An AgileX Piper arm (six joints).
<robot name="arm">
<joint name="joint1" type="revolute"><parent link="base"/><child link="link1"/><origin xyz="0 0 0.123" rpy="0 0 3.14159"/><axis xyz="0 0 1"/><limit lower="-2.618" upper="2.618"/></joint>
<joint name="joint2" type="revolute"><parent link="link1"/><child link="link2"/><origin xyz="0 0 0" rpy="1.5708 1.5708 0"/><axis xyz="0 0 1"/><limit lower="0" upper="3.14"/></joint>
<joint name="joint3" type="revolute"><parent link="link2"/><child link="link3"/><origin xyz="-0.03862 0.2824 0" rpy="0 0 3.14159"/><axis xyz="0 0 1"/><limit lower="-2.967" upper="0"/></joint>
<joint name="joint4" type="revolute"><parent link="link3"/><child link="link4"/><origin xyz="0.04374 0.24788 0" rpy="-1.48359 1.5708 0"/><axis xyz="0 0 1"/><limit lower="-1.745" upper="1.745"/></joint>
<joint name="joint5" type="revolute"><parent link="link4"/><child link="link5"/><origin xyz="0 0 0" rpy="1.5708 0 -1.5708"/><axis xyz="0 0 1"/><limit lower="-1.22" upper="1.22"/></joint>
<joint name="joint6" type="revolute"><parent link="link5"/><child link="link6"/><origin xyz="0 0.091 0" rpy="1.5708 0 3.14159"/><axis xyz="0 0 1"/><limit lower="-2.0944" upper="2.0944"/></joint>
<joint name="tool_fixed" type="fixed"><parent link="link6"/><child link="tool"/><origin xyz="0 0 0" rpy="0 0 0"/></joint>
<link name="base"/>
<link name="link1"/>
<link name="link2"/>
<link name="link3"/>
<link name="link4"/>
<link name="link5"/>
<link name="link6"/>
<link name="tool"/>
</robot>
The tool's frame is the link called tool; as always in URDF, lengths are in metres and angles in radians.
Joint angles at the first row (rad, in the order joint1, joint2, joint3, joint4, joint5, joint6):
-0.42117 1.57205 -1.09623 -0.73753 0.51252 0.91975
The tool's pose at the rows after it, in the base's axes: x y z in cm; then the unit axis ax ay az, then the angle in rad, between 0 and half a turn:
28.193 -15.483 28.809 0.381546 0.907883 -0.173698 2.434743
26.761 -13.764 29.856 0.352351 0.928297 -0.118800 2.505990
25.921 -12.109 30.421 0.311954 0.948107 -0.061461 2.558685
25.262 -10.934 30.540 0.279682 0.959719 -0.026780 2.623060
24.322 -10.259 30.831 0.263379 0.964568 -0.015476 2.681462
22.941 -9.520 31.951 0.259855 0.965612 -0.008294 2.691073
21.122 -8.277 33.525 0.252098 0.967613 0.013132 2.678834
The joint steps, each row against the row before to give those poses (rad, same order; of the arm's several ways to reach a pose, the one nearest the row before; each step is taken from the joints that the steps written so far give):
0.00000 -0.08041 0.00001 0.19803 0.07824 -0.19706
0.00002 -0.06702 -0.00001 0.25679 0.10182 -0.25953
0.00210 -0.04189 -0.00001 0.20232 0.08754 -0.20654
0.00579 -0.02050 0.00002 0.09931 0.09092 -0.11108
0.00205 -0.02418 -0.00002 0.02389 0.08567 -0.04013
0.00000 -0.05371 0.00002 0.01437 0.06556 -0.00958
-0.00001 -0.07693 0.00001 0.04889 0.07234 -0.02427

